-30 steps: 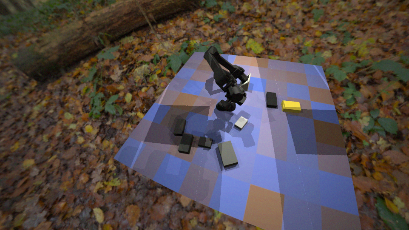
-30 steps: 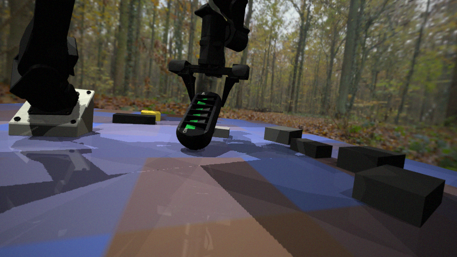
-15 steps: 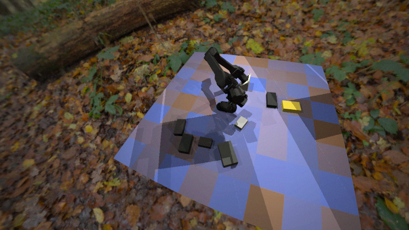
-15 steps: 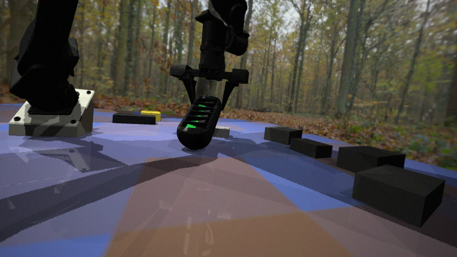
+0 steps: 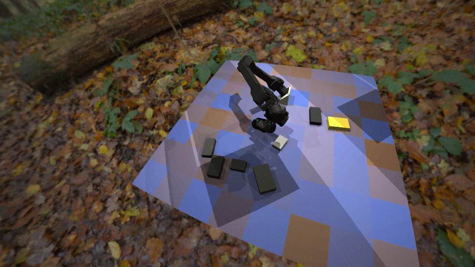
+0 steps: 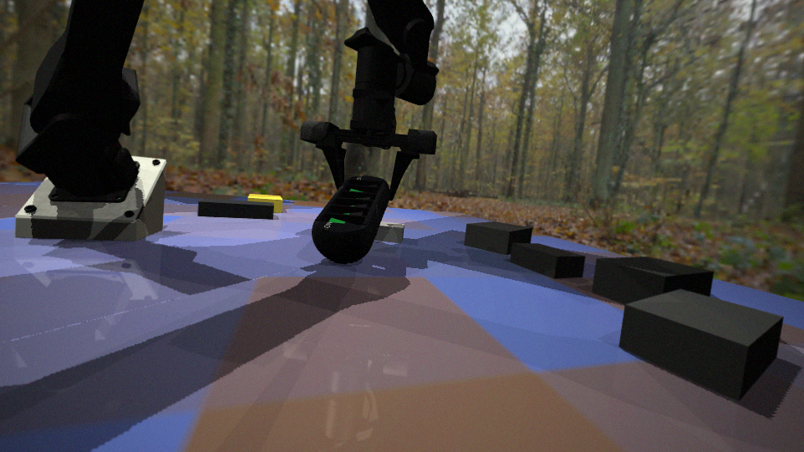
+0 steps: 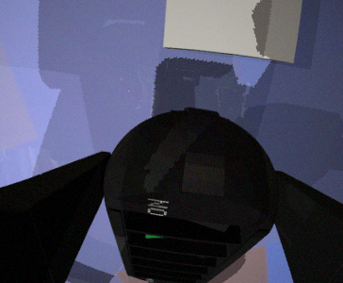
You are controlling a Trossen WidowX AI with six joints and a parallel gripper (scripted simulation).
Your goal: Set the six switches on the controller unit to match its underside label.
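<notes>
My gripper tip is 50 mm short of the white block, 60 mm to the right of it and 60 mm above it. Round my gripper tip: dark block 190 mm behind, 240 mm to the left, 60 mm below; then yellow block 160 mm behind, 370 mm to the left, 60 mm below.
</notes>
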